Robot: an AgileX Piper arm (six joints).
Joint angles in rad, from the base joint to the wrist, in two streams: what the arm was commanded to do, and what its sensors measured. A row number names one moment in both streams.
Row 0, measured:
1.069 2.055 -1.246 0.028 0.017 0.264
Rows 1 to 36, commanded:
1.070 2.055 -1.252 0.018 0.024 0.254
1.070 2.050 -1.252 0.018 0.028 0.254
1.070 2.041 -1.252 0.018 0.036 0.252
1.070 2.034 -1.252 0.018 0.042 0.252
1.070 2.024 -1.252 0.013 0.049 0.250
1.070 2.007 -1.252 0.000 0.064 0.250
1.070 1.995 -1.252 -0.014 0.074 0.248
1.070 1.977 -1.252 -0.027 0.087 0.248
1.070 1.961 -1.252 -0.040 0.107 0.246
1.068 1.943 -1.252 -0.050 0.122 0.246
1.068 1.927 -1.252 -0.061 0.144 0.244
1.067 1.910 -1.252 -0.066 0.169 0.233
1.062 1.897 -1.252 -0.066 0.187 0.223
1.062 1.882 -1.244 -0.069 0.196 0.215
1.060 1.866 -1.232 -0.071 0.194 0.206
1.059 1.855 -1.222 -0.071 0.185 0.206
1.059 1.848 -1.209 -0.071 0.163 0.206
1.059 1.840 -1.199 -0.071 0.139 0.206
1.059 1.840 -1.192 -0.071 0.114 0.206
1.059 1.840 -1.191 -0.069 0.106 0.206
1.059 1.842 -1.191 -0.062 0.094 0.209
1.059 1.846 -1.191 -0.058 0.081 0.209
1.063 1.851 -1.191 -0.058 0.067 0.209
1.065 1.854 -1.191 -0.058 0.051 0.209
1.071 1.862 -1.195 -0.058 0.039 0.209
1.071 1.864 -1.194 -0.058 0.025 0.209
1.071 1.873 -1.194 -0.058 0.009 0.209
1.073 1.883 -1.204 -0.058 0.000 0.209
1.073 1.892 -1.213 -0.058 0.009 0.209
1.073 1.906 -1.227 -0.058 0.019 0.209
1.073 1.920 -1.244 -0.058 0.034 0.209
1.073 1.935 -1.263 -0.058 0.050 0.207
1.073 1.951 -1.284 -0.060 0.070 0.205
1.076 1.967 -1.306 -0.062 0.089 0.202
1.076 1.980 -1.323 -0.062 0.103 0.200
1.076 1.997 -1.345 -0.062 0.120 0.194
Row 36, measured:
1.070 1.945 -1.273 -0.058 0.067 0.213
